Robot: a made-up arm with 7 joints.
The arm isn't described. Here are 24 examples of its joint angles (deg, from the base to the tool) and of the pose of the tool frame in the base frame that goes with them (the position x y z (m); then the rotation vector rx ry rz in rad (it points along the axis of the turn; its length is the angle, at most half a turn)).
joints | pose
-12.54 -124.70 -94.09 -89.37 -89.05 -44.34 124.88 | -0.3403 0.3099 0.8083 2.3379 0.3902 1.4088
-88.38 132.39 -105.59 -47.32 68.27 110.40 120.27 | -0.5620 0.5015 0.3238 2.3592 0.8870 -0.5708
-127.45 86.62 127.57 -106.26 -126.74 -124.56 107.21 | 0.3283 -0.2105 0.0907 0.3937 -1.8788 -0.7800
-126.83 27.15 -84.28 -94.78 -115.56 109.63 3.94 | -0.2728 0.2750 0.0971 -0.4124 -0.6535 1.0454
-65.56 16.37 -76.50 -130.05 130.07 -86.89 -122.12 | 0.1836 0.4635 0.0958 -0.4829 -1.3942 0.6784
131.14 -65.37 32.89 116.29 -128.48 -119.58 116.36 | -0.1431 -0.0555 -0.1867 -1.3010 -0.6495 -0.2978
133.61 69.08 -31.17 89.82 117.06 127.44 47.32 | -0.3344 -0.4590 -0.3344 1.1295 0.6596 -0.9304
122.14 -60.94 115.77 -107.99 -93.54 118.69 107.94 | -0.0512 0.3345 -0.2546 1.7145 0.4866 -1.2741
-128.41 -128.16 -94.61 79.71 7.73 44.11 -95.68 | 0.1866 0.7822 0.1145 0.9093 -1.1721 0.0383
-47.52 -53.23 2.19 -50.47 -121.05 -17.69 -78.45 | 0.0163 0.5798 0.2987 1.7884 2.2017 0.6542
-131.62 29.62 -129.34 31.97 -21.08 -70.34 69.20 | -0.5968 -0.4464 0.6875 -1.5702 2.3104 -0.8031
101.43 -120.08 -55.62 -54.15 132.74 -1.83 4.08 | 0.6533 0.0103 0.2320 1.0660 -0.3763 0.6179
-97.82 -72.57 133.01 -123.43 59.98 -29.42 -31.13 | -0.1668 -0.2083 0.3605 -2.2267 1.7235 -1.1428
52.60 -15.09 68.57 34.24 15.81 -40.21 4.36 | 0.4657 0.2667 -0.5507 -1.2972 0.7471 0.8833
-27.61 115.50 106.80 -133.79 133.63 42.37 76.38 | 0.1033 0.3202 0.7063 -2.2822 -0.7622 0.2548
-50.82 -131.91 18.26 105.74 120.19 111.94 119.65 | -0.1898 0.8417 -0.2877 -0.1894 -0.0336 3.0427
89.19 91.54 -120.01 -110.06 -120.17 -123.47 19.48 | 0.3361 0.1072 0.2314 1.1960 -2.3943 1.4793
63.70 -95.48 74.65 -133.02 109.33 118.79 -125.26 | 0.4428 -0.4043 0.0457 -1.4671 -0.9315 -0.9317
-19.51 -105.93 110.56 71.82 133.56 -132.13 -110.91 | 0.2963 1.0005 0.1818 0.5434 -0.1762 -0.4819
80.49 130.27 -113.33 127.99 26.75 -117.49 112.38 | -0.5563 -0.4069 0.2254 -1.1004 0.7102 -1.5281
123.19 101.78 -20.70 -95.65 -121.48 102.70 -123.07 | -0.4472 -0.1878 -0.2819 0.7385 0.8914 2.5515
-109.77 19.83 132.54 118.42 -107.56 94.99 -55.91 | -0.6373 -0.0415 0.3767 -0.6323 1.8379 -1.5401
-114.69 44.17 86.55 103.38 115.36 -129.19 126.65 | -0.5432 -0.8427 0.2533 -0.8101 0.3669 -0.2431
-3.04 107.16 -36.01 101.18 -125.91 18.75 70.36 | 0.0880 -0.5132 -0.2131 -0.8630 1.2373 1.9438
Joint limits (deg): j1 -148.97..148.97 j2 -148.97..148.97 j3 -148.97..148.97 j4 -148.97..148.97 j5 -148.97..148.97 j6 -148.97..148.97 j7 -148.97..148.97
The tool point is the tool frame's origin. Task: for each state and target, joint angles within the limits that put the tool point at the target. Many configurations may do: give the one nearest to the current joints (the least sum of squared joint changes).
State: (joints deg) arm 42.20 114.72 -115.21 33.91 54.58 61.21 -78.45
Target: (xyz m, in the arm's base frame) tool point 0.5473 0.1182 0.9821
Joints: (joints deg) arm 72.66 148.97 -116.85 -3.64 67.11 54.06 -104.26
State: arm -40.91 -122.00 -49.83 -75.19 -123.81 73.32 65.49
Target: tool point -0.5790 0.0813 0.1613
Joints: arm -41.06 -96.10 -67.49 -41.19 -129.09 41.90 62.67
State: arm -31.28 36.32 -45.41 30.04 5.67 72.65 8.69
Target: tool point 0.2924 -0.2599 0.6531
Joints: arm -37.00 50.09 -49.46 31.45 11.16 66.51 -5.17
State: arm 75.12 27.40 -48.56 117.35 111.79 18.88 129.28
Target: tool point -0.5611 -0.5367 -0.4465
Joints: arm 97.93 27.14 -58.10 130.07 121.64 12.94 135.91
